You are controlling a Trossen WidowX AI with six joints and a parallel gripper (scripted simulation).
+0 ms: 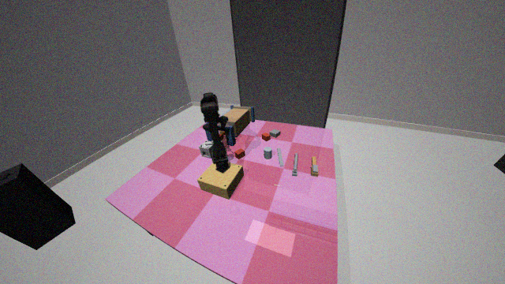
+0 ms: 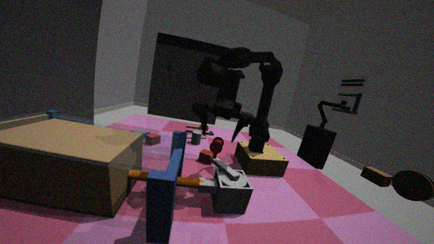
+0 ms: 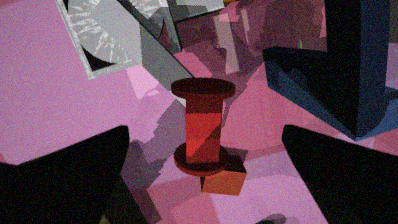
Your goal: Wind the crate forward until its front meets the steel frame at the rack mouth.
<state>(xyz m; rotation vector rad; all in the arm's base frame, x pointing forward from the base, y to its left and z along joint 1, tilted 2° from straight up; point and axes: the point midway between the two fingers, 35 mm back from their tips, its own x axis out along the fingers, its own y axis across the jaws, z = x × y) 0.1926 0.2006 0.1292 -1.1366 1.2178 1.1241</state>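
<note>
The red knob lies 4 cm below my gripper tip. The rest, counted from my gripper tip: red-knobbed winch handle: 7 cm below, 3 cm to the left, 3 cm behind; then blue steel frame: 11 cm to the left, 9 cm ahead, 6 cm below; then grey hand winch: 14 cm below, 8 cm behind, 6 cm to the left.
</note>
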